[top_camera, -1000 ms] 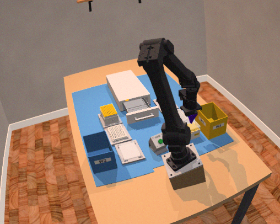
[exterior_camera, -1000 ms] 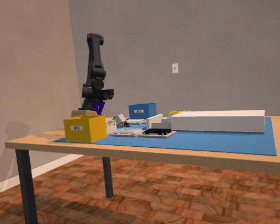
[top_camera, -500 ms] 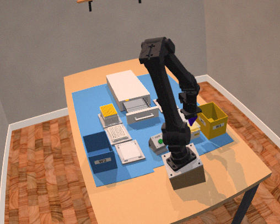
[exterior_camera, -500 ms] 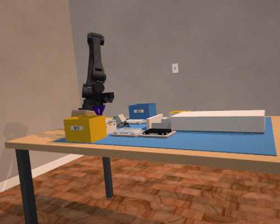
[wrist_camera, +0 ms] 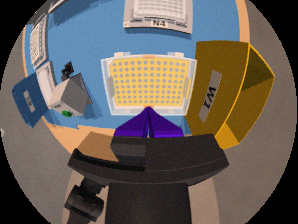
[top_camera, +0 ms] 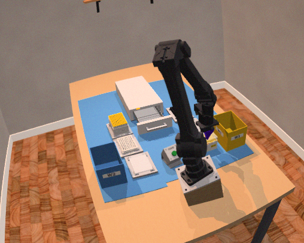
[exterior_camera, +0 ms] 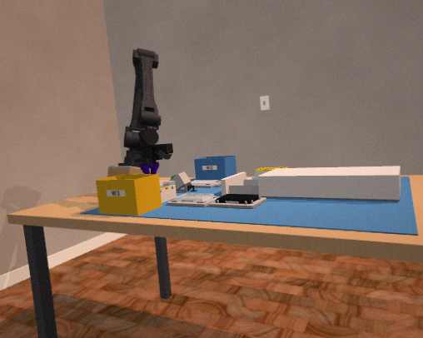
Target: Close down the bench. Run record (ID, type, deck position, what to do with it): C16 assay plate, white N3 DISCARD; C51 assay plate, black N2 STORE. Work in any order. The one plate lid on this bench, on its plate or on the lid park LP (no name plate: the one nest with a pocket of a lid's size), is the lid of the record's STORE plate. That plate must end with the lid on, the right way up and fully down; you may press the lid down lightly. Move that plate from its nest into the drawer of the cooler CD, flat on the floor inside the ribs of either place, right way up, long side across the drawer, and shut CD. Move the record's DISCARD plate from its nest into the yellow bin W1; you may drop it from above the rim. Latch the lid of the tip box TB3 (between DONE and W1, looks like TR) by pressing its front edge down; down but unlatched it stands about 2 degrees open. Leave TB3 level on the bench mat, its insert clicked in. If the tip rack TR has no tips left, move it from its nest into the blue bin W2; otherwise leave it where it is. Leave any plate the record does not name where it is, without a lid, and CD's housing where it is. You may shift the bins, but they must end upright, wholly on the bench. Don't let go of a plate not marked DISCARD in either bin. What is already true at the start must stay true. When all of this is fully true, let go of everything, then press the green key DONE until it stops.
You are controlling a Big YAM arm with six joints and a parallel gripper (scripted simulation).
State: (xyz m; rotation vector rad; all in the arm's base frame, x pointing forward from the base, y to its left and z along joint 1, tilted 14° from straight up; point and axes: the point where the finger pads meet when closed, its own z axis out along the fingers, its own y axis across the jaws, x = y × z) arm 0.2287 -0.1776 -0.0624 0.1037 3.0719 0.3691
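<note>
My gripper is now 3 cm short of the tip box lid and 2 cm above it. Also, from my hand: tip box TB3: 4 cm below, 3 cm ahead; yellow bin W1: 16 cm to the right, 4 cm below, 1 cm ahead; green key DONE: 18 cm to the left, 1 cm below, 1 cm behind.
</note>
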